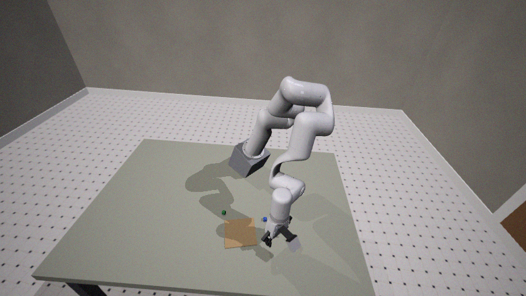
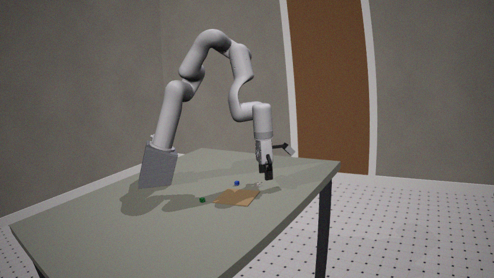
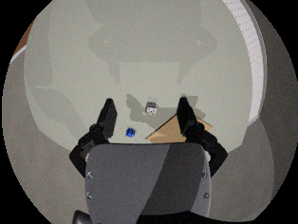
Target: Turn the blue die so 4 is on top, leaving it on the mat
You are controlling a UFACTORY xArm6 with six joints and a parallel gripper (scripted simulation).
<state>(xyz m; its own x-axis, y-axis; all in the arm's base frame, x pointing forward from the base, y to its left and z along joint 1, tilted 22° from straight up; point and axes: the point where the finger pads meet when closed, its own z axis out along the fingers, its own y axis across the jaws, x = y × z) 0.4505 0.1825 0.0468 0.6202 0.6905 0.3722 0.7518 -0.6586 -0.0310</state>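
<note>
Right now my hand is 40 mm above the white die, 30 mm to the left of it and 20 mm past it. The rest, counted from my hand: tan mat (160 mm to the right, 40 mm below, 20 mm behind); green die (270 mm to the right, 110 mm behind, 40 mm below); blue die (110 mm behind, 60 mm to the right, 40 mm below).
</note>
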